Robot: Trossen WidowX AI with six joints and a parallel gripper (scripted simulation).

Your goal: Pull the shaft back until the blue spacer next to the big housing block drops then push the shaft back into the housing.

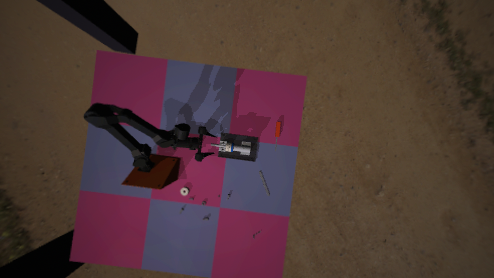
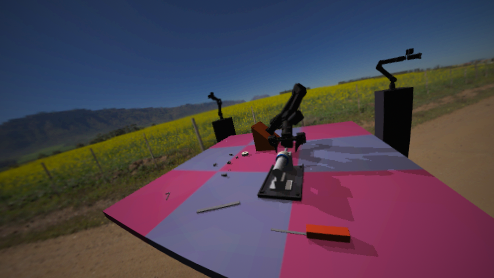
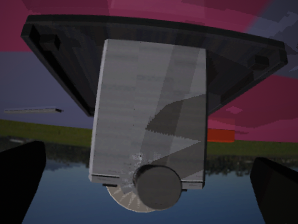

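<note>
My gripper tip is 100 mm short of the blue spacer and 10 mm below it. The rest, counted from my gripper tip: white ring (320 mm to the right, 150 mm behind, 60 mm below); then screwdriver (350 mm ahead, 110 mm to the left, 70 mm below).
</note>
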